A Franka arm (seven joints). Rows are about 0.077 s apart.
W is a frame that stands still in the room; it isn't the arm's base.
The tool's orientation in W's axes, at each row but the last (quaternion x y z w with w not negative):
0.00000 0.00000 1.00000 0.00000
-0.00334 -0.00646 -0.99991 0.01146
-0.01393 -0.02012 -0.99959 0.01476
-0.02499 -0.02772 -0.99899 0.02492
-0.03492 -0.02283 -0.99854 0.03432
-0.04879 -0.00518 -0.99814 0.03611
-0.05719 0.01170 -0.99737 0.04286
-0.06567 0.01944 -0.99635 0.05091
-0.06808 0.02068 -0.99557 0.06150
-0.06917 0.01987 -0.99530 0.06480
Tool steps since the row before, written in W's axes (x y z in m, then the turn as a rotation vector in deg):
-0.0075 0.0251 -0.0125 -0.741 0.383 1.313
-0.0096 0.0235 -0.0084 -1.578 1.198 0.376
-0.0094 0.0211 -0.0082 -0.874 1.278 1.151
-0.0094 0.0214 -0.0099 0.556 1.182 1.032
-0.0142 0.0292 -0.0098 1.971 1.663 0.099
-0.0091 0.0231 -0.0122 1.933 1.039 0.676
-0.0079 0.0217 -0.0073 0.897 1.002 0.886
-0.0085 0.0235 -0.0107 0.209 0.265 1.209
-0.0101 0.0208 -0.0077 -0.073 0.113 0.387
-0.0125 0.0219 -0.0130 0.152 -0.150 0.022
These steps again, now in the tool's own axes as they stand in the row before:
0.0075 -0.0251 -0.0125 0.741 -0.383 1.313
0.0090 -0.0238 -0.0082 1.553 -1.229 0.381
0.0085 -0.0217 -0.0076 0.869 -1.257 1.178
0.0078 -0.0224 -0.0091 -0.559 -1.094 1.123
0.0115 -0.0305 -0.0093 -2.066 -1.515 0.313
0.0062 -0.0238 -0.0127 -1.927 -0.891 0.875
0.0051 -0.0221 -0.0086 -0.875 -0.948 0.965
0.0046 -0.0237 -0.0125 -0.078 -0.298 1.217
0.0063 -0.0215 -0.0097 0.109 -0.140 0.369
0.0076 -0.0226 -0.0153 -0.127 0.167 0.048

